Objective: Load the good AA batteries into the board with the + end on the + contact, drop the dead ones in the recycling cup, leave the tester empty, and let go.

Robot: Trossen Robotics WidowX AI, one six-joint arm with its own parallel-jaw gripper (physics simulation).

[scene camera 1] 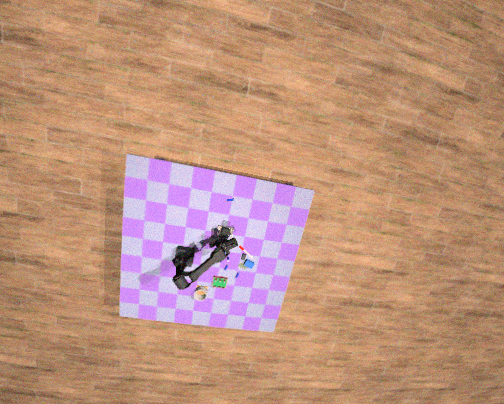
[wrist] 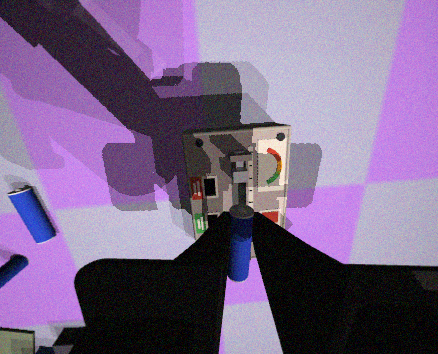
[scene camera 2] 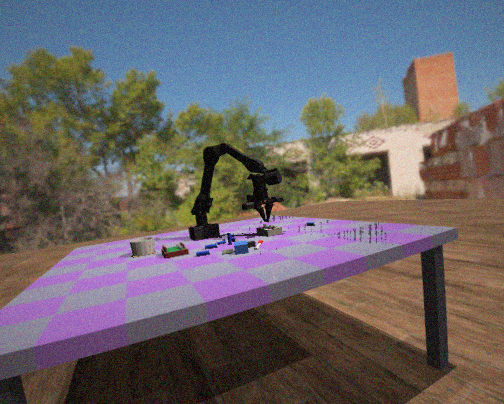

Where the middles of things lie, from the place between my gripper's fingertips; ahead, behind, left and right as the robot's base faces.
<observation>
I see the grey battery tester (wrist: 225, 166) 1 cm ahead of my hand and 4 cm below it.
</observation>
